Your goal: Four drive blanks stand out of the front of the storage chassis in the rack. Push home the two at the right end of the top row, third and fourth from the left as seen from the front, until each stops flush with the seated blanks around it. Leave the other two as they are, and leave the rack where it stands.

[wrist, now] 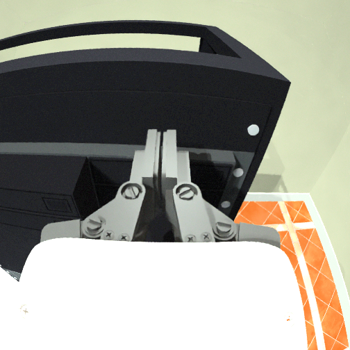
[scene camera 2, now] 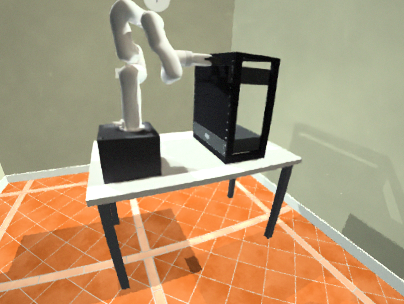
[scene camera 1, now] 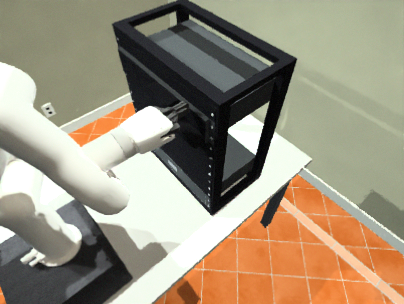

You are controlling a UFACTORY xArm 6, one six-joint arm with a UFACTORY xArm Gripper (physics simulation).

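Seen in the pictures: gripper, fingertip midpoint: (scene camera 2: 221,61) (scene camera 1: 187,106); arm's base, link origin: (scene camera 2: 132,128) (scene camera 1: 60,245).
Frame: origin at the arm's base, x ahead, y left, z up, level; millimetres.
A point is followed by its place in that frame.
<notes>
The black rack (scene camera 1: 218,165) @(y -208, x 474, z 139 mm) (scene camera 2: 232,110) @(y -208, x 469, z 105 mm) (wrist: 125,60) stands upright on the table. The storage chassis (wrist: 50,148) shows a grey top edge in the wrist view. Left of the fingers, a dark blank (wrist: 30,175) stands out, its right side face visible. Right of it, dark blank fronts (wrist: 215,175) sit farther back, partly hidden by the fingers; their exact depth is hard to tell. My gripper (scene camera 1: 185,106) @(y -118, x 440, z 347 mm) (scene camera 2: 212,59) (wrist: 161,148) is shut and empty, its tips at the upper part of the chassis front, near the rack's right end. Contact cannot be told. The gripper body hides the lower rows.
The white table (scene camera 1: 150,210) @(y -5, x 305, z -210 mm) (scene camera 2: 180,155) @(y 18, x 283, z -210 mm) carries the rack and the arm's black base block (scene camera 2: 130,155) @(y -153, x -44, z -80 mm). The rack's right front post, with light round holes, stands beside the fingers. The rack's top bar runs above them. A grey unit (scene camera 2: 247,140) @(y -186, x 625, z -87 mm) lies low in the rack.
</notes>
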